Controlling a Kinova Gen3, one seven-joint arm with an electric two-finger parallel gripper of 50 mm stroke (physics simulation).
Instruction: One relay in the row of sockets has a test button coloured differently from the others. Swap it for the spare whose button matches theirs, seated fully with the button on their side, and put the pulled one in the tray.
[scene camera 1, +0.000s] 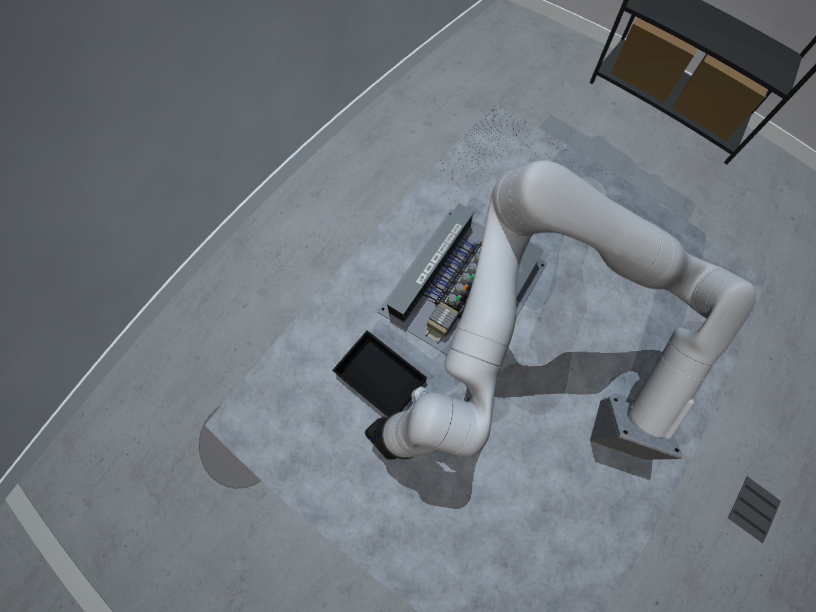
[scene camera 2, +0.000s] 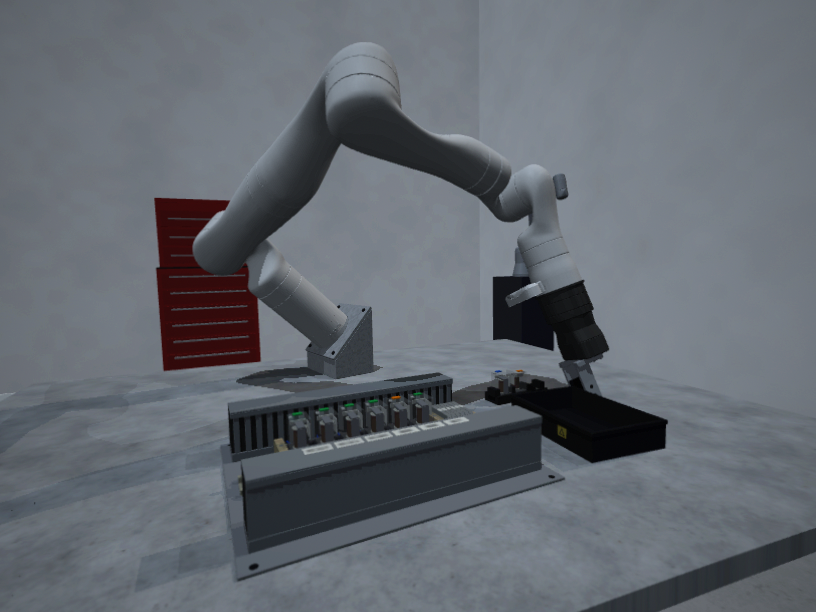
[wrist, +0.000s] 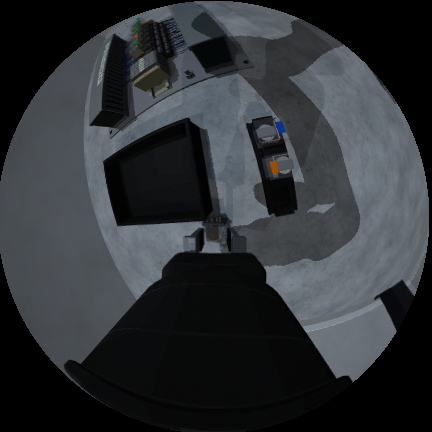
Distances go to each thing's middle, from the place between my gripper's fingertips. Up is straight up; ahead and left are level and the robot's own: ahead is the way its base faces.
My gripper is now 90 mm past the black spare holder (wrist: 280, 197) and 70 mm to the left of it. Also, from my hand: black tray (scene camera 2: 598, 429): 70 mm ahead, 100 mm to the right, 10 mm above.
